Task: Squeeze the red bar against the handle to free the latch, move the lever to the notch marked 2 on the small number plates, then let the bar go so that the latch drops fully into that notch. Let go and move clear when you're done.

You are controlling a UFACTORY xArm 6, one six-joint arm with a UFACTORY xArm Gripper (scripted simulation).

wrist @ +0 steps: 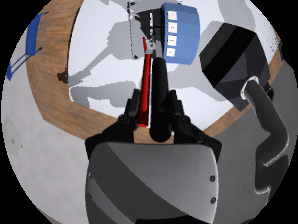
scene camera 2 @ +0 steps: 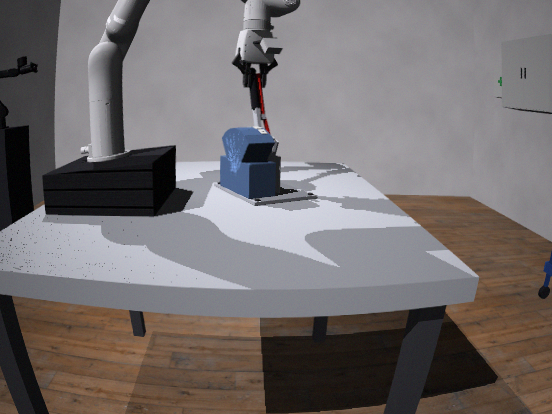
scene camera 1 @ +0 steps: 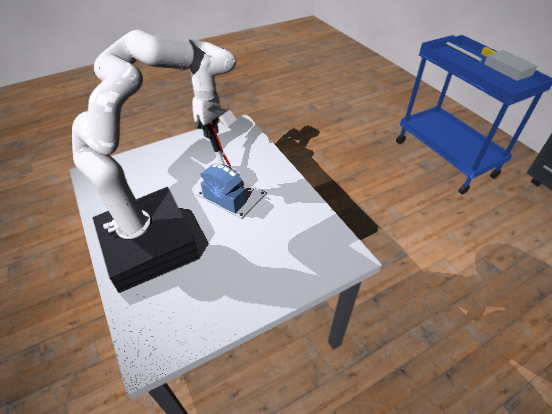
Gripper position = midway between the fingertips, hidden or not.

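Scene camera 2 shows the gripper (scene camera 2: 254,87). In the wrist view a red bar (wrist: 143,115) appears, along with the gripper (wrist: 154,97). Scene camera 1 has a blue lever housing (scene camera 1: 223,187) in its picture, and there too is the gripper (scene camera 1: 211,135).
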